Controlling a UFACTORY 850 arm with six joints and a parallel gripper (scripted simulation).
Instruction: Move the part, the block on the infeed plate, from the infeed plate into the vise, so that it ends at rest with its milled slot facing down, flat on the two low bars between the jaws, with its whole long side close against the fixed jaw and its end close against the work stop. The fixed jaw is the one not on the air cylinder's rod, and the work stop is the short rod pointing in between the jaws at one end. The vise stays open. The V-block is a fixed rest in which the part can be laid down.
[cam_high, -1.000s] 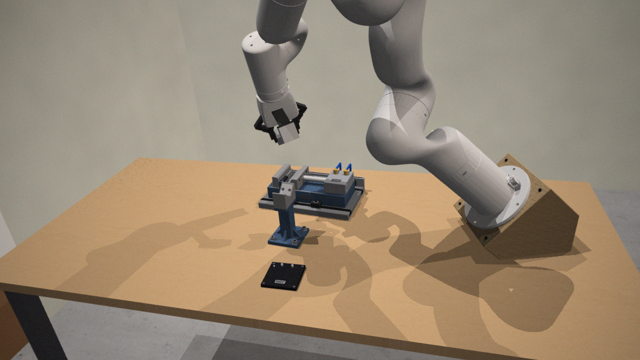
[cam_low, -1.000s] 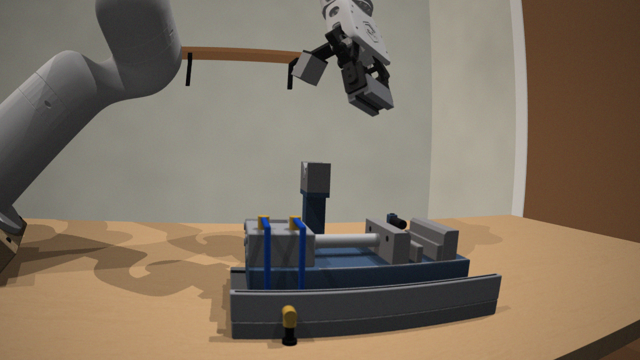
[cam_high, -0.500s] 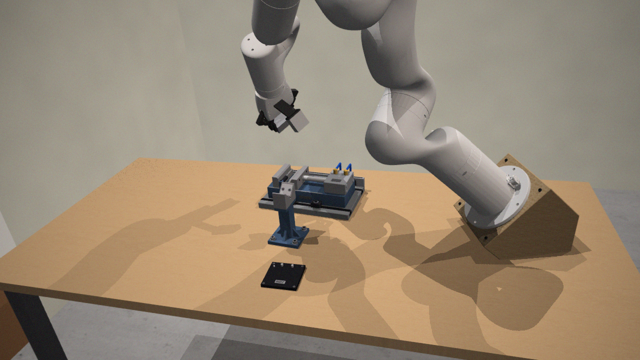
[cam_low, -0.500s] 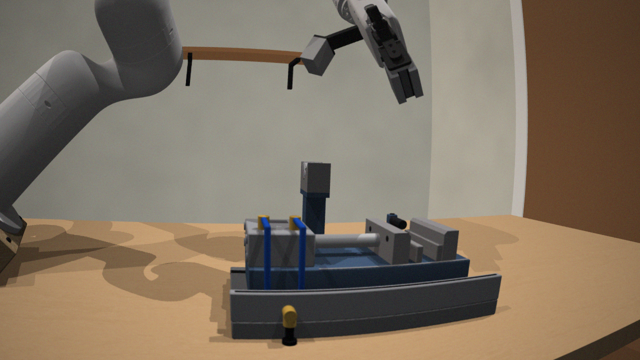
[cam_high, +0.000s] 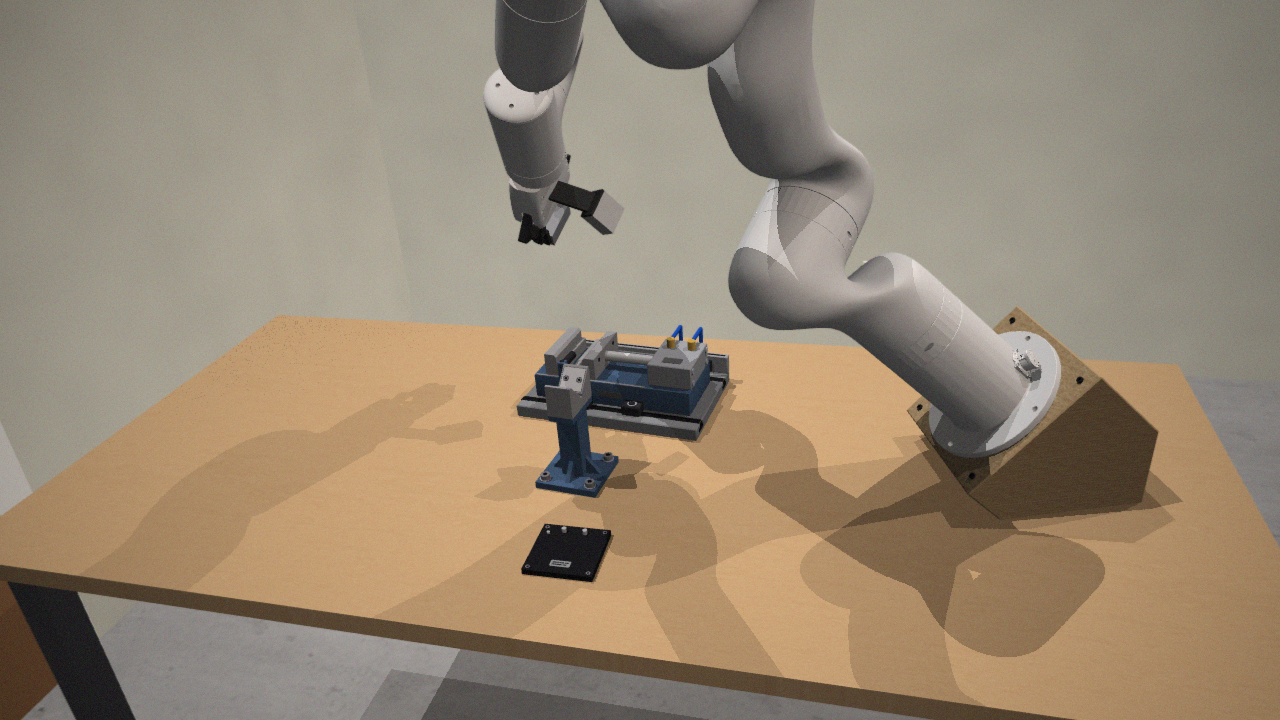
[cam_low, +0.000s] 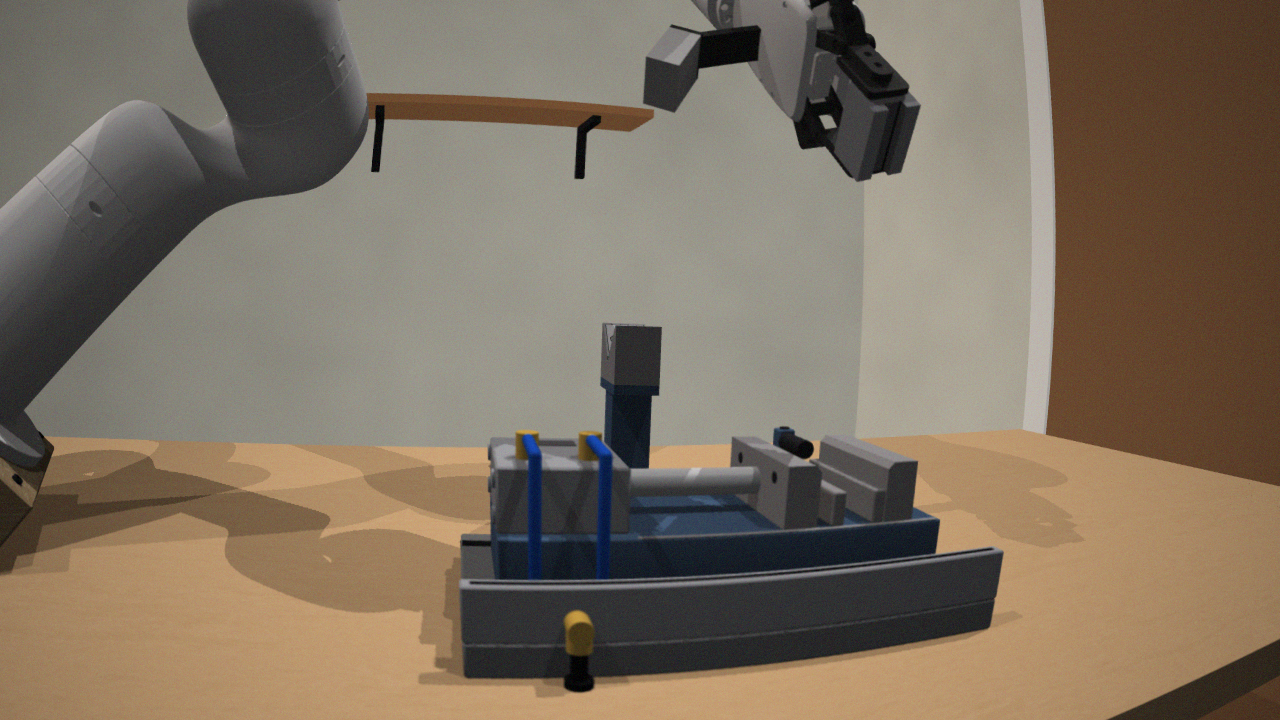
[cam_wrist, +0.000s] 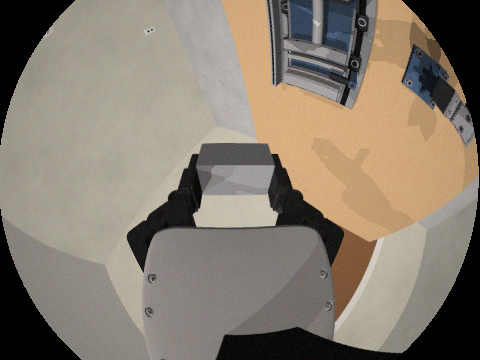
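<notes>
My gripper is now 23 cm above the fixed jaw. The rest, counted from my hand: moving jaw (6 cm behind, 2 cm to the right, 23 cm below); work stop (3 cm behind, 4 cm to the left, 22 cm below); part (1 cm ahead, 1 cm to the right, 1 cm below).
</notes>
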